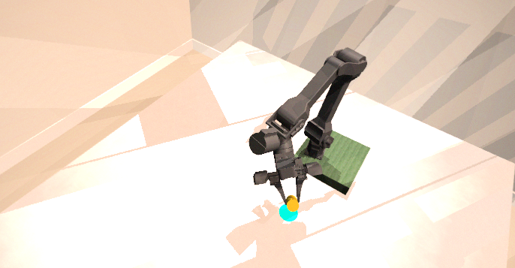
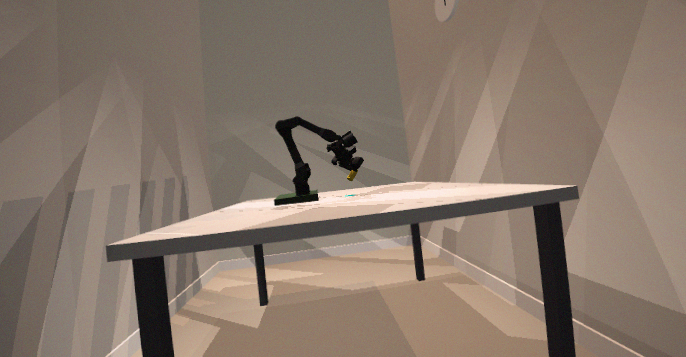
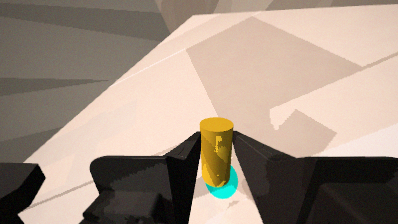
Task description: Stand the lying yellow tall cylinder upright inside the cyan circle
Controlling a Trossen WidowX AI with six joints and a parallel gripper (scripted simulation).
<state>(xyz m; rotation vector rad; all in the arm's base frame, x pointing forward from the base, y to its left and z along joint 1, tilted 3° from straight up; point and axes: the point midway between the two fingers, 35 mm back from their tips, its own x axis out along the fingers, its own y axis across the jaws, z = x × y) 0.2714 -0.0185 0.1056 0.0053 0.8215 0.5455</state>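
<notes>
Now: gripper tip 4 cm past the cyan circle and 13 cm above it. The rest, counted from my gripper tip: yellow cylinder: 1 cm behind, 2 cm below.
</notes>
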